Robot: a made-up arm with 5 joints.
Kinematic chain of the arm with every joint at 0, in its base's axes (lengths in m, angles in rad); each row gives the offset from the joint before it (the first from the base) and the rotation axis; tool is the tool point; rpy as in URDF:
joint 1: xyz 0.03 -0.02 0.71 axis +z
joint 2: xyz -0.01 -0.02 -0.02 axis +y
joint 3: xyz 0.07 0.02 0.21 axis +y
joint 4: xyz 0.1 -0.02 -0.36 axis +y
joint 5: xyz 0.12 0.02 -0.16 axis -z
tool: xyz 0 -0.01 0.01 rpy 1.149 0.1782 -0.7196
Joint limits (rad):
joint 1: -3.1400..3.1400
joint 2: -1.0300..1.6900
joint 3: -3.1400..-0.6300
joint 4: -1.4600..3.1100
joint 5: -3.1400..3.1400
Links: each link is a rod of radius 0.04 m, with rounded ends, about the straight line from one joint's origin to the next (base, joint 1, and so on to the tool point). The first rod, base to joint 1, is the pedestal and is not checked.
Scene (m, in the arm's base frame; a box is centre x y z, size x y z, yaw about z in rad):
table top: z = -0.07
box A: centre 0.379 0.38 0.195 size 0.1 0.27 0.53 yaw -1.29
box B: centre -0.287 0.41 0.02 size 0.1 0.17 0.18 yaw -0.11
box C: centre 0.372 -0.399 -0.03 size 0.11 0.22 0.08 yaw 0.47
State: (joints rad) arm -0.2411 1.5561 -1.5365 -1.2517 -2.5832
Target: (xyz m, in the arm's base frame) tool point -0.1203 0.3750 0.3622
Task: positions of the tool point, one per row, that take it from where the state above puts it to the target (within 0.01 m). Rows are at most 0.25 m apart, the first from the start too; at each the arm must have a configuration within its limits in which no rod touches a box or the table.
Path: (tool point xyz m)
1: 0.5901 -0.0214 0.4624
2: 0.6131 0.1103 0.6131
3: 0.5601 0.2319 0.7656
4: 0.4470 0.3093 0.9042
5: 0.3042 0.3223 1.0153
6: 0.1677 0.2696 1.0891
7: 0.1695 0.3810 1.0246
8: 0.1415 0.4743 0.9312
9: 0.0897 0.5358 0.8171
10: 0.0249 0.5566 0.6922
11: -0.0401 0.5336 0.5676
12: -0.0920 0.4700 0.4543
13: -0.1203 0.3750 0.3622

